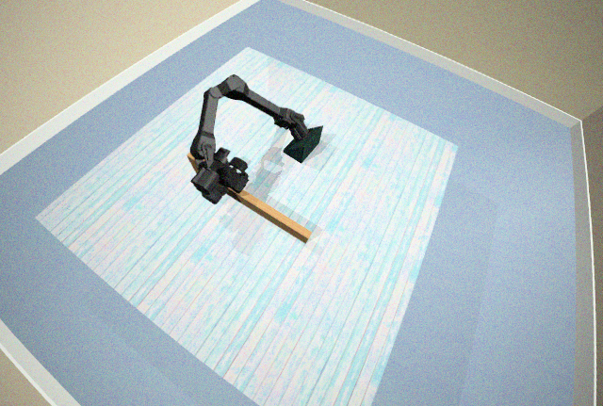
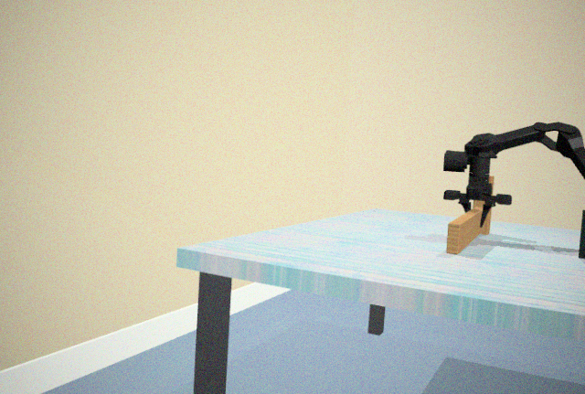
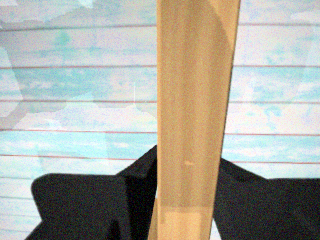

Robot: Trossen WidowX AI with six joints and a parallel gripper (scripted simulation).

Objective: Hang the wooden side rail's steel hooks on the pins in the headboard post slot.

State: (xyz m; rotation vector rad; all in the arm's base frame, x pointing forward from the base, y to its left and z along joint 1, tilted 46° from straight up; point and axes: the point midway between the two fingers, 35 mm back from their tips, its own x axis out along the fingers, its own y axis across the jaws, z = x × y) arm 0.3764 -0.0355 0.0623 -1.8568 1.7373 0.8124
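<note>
My gripper tip is now 1 cm short of the headboard post, 11 cm to the left of it and 5 cm below it.
</note>
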